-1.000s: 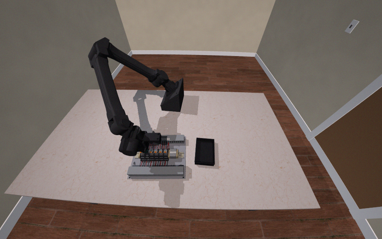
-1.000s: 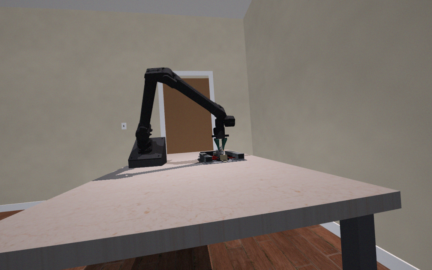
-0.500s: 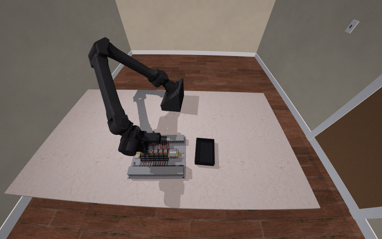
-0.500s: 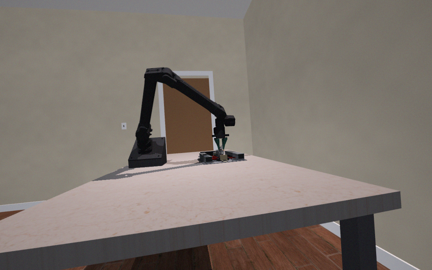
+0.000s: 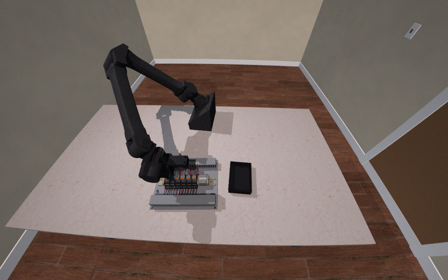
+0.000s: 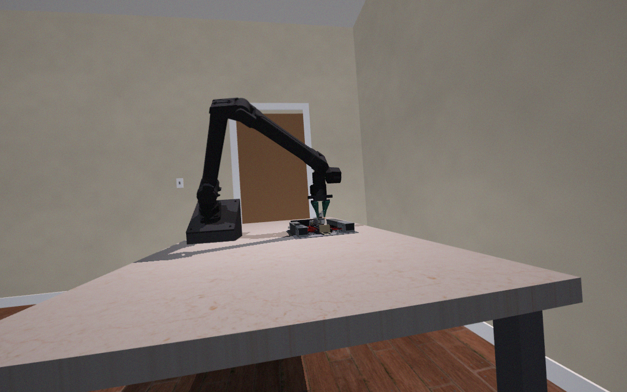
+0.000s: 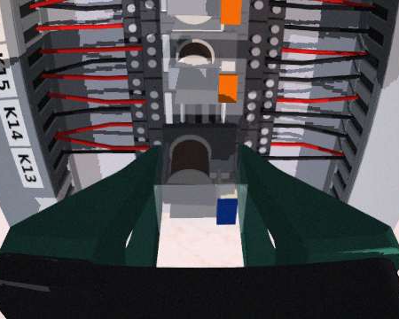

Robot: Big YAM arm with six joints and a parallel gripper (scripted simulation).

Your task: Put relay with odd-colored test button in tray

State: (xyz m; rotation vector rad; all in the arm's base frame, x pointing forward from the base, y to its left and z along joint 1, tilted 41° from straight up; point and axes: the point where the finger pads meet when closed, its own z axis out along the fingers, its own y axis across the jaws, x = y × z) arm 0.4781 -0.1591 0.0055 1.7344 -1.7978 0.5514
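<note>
Now: the black tray 34 cm to the left of my hand, 6 cm below it and 2 cm behind it. The rest, counted from my hand: clear-cased relay (right at my hand).
</note>
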